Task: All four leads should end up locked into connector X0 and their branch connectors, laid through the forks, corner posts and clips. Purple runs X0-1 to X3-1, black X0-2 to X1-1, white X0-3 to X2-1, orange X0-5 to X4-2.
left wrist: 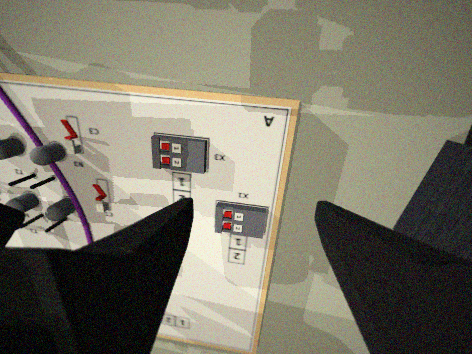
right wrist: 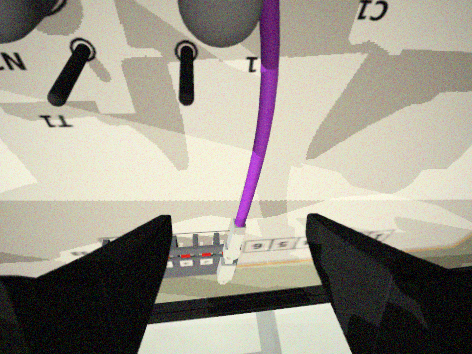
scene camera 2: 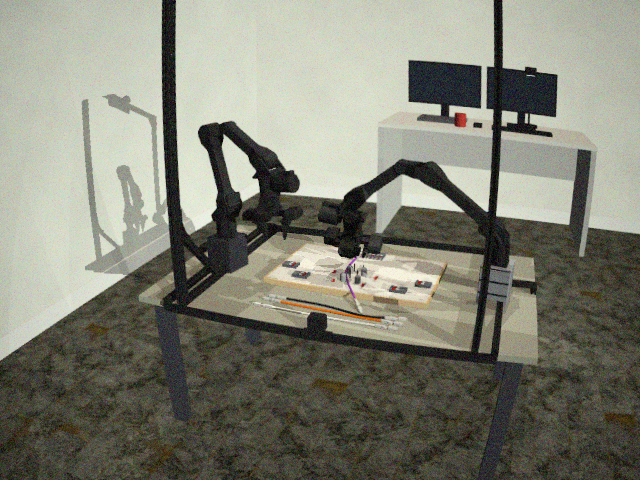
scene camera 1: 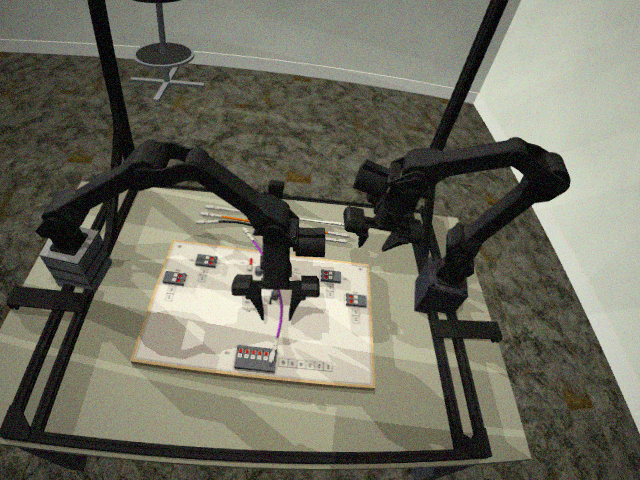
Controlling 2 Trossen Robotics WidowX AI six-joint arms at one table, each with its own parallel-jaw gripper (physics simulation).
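Places are measured from the left arm's base along level axes (x ahead, y left, z up), in centimetres.
Where they show: left gripper, between the fingertips: [left wrist: 254, 208] [scene camera 2: 276, 239] [scene camera 1: 370, 248]; right gripper, between the fingertips: [right wrist: 239, 224] [scene camera 1: 276, 319]; left arm's base, origin of its link: [scene camera 2: 226, 235] [scene camera 1: 448, 275]; right arm's base, origin of its link: [scene camera 2: 498, 262] [scene camera 1: 69, 242].
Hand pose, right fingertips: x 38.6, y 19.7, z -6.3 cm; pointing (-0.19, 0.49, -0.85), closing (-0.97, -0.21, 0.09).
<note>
Things, the pixels of their top centre, and the offset from my right fingertips. "*": a spot on its surface instead.
- black lead, a spot on its surface: [scene camera 2: 320, 304] * dx +4.3, dy -29.7, dz -4.4 cm
- white lead, a spot on its surface: [scene camera 1: 325, 221] * dx -5.3, dy -38.0, dz -4.1 cm
- X1, a spot on its surface: [left wrist: 255, 220] * dx -19.0, dy -12.8, dz -2.0 cm
- board, centre of its top: [right wrist: 144, 90] [left wrist: 56, 226] [scene camera 1: 263, 307] [scene camera 2: 360, 270] dx +4.0, dy -3.9, dz -3.0 cm
The purple lead [scene camera 1: 280, 312] [scene camera 2: 351, 286] [left wrist: 69, 189] [right wrist: 265, 110] runs from the end slot of connector X0 [scene camera 1: 253, 364] [right wrist: 189, 271] back among the posts; its white plug [right wrist: 233, 245] is at that slot, but whether it is locked I cannot tell. Its other end lies loose behind the board. The orange lead [scene camera 1: 235, 218] [scene camera 2: 330, 310], black lead [scene camera 2: 320, 303] and white lead [scene camera 1: 325, 221] lie behind the board. My right gripper [scene camera 1: 277, 319] [right wrist: 239, 224] is open above the purple lead. My left gripper [scene camera 1: 373, 246] [left wrist: 254, 208] is open, high near connectors X3 [left wrist: 197, 155] and X1 [left wrist: 255, 220].
The board [scene camera 1: 206, 370] carries grey posts [left wrist: 48, 153], black fork pins [right wrist: 186, 80] and red clips [left wrist: 99, 192] around its middle. Two more branch connectors [scene camera 1: 206, 260] [scene camera 1: 174, 277] sit at its left in scene camera 1. A black frame [scene camera 1: 258, 456] surrounds the table.
</note>
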